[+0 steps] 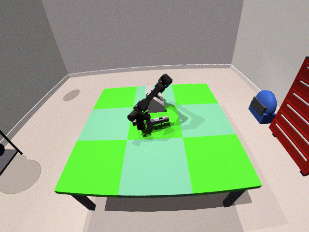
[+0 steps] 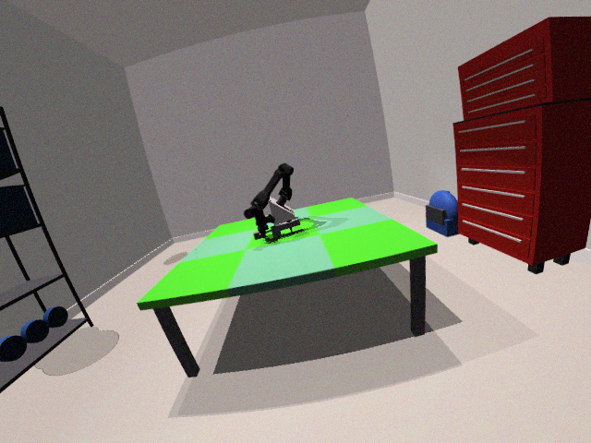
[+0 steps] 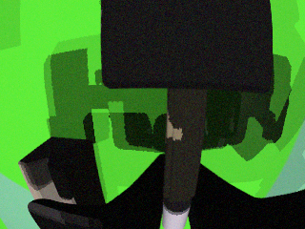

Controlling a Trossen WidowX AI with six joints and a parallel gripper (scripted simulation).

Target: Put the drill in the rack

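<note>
Now: gripper tip 10 mm past the drill, 40 mm to the right of it and 40 mm below it. Round my gripper tip: dark key (30 mm behind, 170 mm to the left, 40 mm above); grey fixture block (30 mm behind, 140 mm to the left, 30 mm above); rack (70 mm behind, 40 mm to the right, 10 mm above).
</note>
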